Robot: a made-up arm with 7 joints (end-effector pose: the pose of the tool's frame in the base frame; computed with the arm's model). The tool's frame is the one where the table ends. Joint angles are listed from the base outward.
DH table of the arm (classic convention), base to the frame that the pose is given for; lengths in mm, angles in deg. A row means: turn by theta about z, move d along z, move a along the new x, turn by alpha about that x. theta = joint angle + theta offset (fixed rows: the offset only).
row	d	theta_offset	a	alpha
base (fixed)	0	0	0	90
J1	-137.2	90	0	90
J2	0	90	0	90
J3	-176.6	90	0	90
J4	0	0	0	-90
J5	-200.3	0	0	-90
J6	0	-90	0	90
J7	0	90	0	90
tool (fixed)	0	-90	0	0
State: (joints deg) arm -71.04 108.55 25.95 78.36 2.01 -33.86 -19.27
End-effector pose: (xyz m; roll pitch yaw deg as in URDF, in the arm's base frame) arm 0.1996 0.3156 -0.1180 64.73 -11.25 -121.88
Working (the frame after each row of the table, in the pose's form):
after base (fixed): 0.0000 0.0000 0.0000 90.00 0.00 0.00
after J1: 0.0000 0.1372 0.0000 180.00 -18.96 0.00
after J2: 0.0000 0.1372 0.0000 -96.24 17.94 160.46
after J3: 0.0531 0.3046 0.0183 -171.49 45.69 -11.50
after J4: 0.0531 0.3046 0.0183 45.45 14.22 -99.30
after J5: 0.1996 0.3156 -0.1180 -44.21 12.78 -97.85
after J6: 0.1996 0.3156 -0.1180 105.60 -43.47 137.25
after J7: 0.1996 0.3156 -0.1180 -24.99 -62.48 -9.42

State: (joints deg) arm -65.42 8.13 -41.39 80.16 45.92 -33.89 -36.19
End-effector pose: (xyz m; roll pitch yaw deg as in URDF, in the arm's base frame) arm -0.1450 0.0378 -0.2291 -1.59 -15.45 41.92
Working (the frame after each row of the table, in the pose's form):
after base (fixed): 0.0000 0.0000 0.0000 90.00 0.00 0.00
after J1: 0.0000 0.1372 0.0000 180.00 -24.58 0.00
after J2: 0.0000 0.1372 0.0000 -65.64 3.37 -97.40
after J3: -0.1590 0.1622 -0.0727 36.47 46.15 -70.87
after J4: -0.1590 0.1622 -0.0727 -35.51 -16.41 -15.18
after J5: -0.1450 0.0378 -0.2291 -127.10 11.75 21.50
after J6: -0.1450 0.0378 -0.2291 -114.28 -49.63 150.88
after J7: -0.1450 0.0378 -0.2291 -15.45 1.53 131.50

